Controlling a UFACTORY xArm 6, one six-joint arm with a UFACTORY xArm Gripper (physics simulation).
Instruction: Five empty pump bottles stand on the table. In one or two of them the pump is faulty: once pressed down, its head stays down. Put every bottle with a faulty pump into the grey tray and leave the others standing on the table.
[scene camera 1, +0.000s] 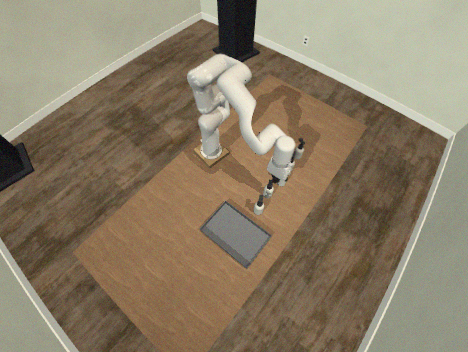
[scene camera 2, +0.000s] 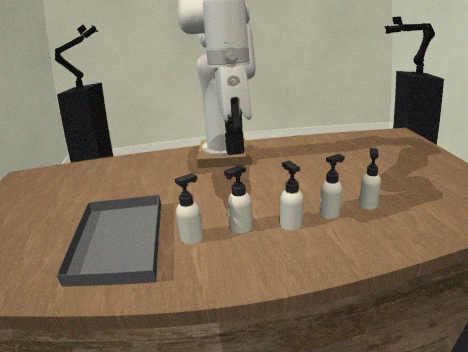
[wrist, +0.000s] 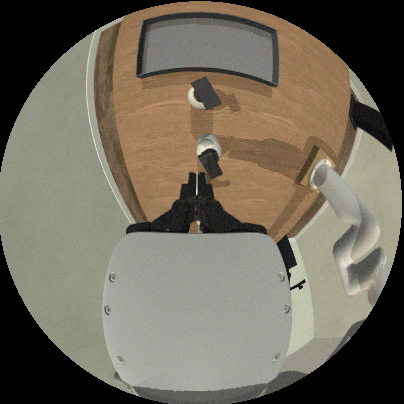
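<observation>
Five white pump bottles with black pumps stand upright in a row. The first bottle, nearest the tray, has its head raised. The second bottle has its head up, with stem showing above the collar. The third bottle, fourth bottle and fifth bottle also have raised heads. My gripper is shut and empty, above and close to the second bottle's head. The grey tray holds no bottle.
The wooden table carries the row, with the tray at its left end in scene camera 2. The arm's base is behind the row. Two black pedestals with small black arms stand beyond the table.
</observation>
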